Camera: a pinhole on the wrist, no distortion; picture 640 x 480 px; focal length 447.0 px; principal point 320.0 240.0 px. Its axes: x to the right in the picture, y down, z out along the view. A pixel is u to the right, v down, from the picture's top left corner.
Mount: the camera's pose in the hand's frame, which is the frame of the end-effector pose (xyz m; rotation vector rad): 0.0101 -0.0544 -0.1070 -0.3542 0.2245 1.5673
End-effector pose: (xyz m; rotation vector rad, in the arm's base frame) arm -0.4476 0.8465 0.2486 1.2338 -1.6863 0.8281
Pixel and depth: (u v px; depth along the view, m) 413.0 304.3 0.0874
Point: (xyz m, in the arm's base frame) -0.4315 0.8775 0.2533
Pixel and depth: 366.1 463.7 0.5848
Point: -0.6967 0.6872 -0.2169
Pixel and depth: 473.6 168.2 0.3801
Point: -0.7020 0.7120 0.1970
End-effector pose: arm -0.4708 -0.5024 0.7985 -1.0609 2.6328 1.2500
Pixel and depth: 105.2 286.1 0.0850
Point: -0.4259 -0.5364 0.7679
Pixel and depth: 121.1 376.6 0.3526
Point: -0.3926 -0.2777 0.6042
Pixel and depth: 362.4 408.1 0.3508
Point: -0.4617 -0.2365 0.7782
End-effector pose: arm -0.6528 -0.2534 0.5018 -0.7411 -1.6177 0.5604
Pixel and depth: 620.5 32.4 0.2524
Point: -0.7053 -0.0381 0.4181
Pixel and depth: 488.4 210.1 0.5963
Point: -0.9582 0.0144 0.1720
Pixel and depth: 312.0 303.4 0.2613
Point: -0.7758 -0.2601 0.4213
